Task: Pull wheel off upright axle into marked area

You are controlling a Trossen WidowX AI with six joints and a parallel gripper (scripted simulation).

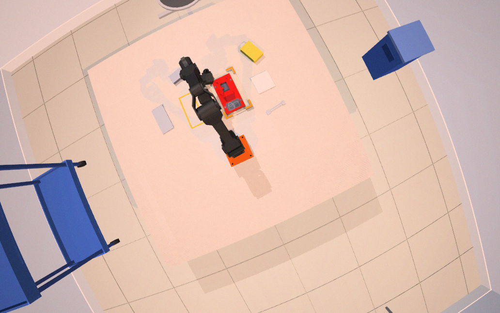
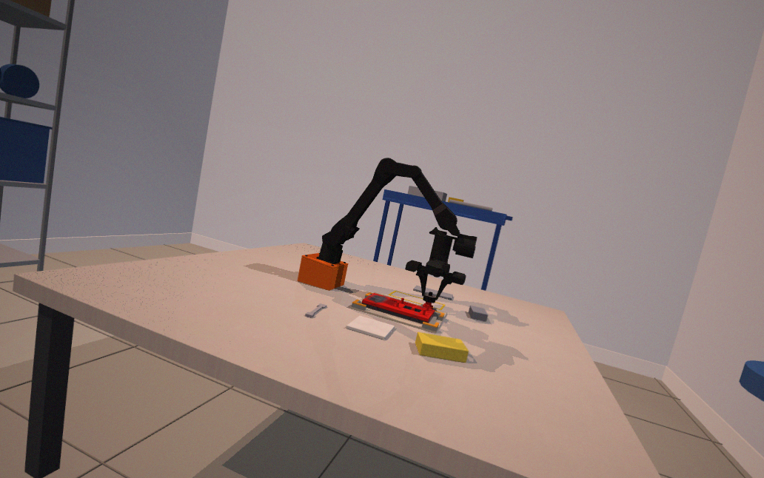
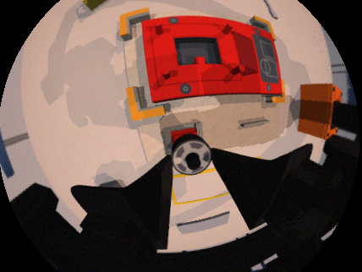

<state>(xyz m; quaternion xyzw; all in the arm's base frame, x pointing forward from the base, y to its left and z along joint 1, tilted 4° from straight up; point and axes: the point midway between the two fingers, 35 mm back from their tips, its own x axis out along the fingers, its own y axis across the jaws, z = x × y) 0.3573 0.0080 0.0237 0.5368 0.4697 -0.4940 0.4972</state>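
Now: gripper tip 1 cm above the axle block. From my gripper tip the other things lie so: yellow block: 33 cm to the right, 8 cm ahead, 3 cm below; white plate: 30 cm to the right, 10 cm behind, 4 cm below; grey wheel: right at my gripper tip.
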